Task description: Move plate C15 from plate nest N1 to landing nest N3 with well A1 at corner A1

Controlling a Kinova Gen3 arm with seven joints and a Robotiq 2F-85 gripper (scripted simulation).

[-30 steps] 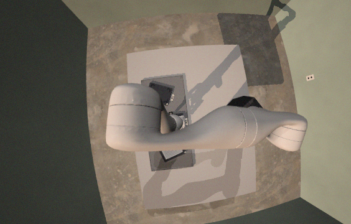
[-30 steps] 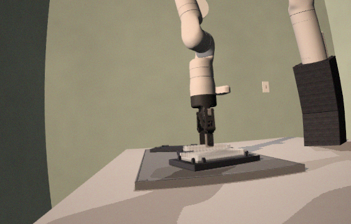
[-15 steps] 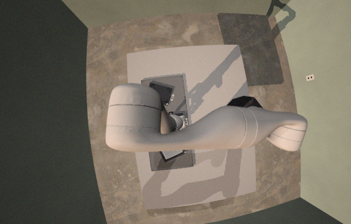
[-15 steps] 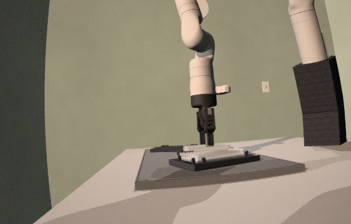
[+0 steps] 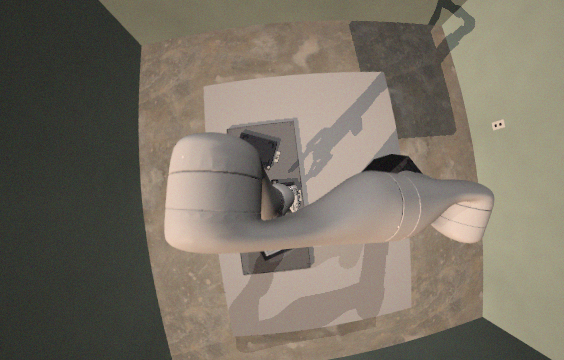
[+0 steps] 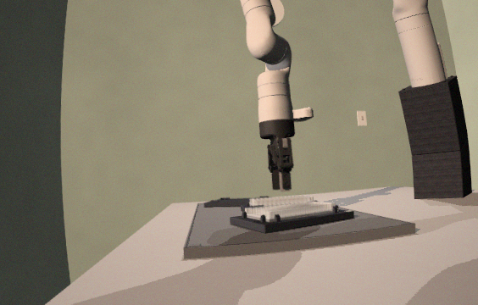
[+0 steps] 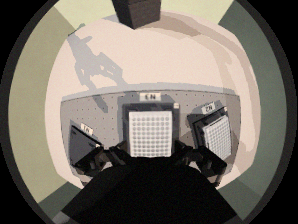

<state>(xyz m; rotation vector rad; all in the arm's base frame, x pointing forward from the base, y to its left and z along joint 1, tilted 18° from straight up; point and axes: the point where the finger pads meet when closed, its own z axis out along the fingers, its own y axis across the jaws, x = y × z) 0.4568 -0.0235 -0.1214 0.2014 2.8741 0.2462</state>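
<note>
The landing nest N3 lies 40 mm below my hand. Also, from my hand: nest label: 170 mm to the right, 50 mm below, 40 mm behind; black nest N2: 180 mm to the left, 40 mm below, 40 mm ahead; plate nest N1: 220 mm to the right, 50 mm ahead, 40 mm below.
</note>
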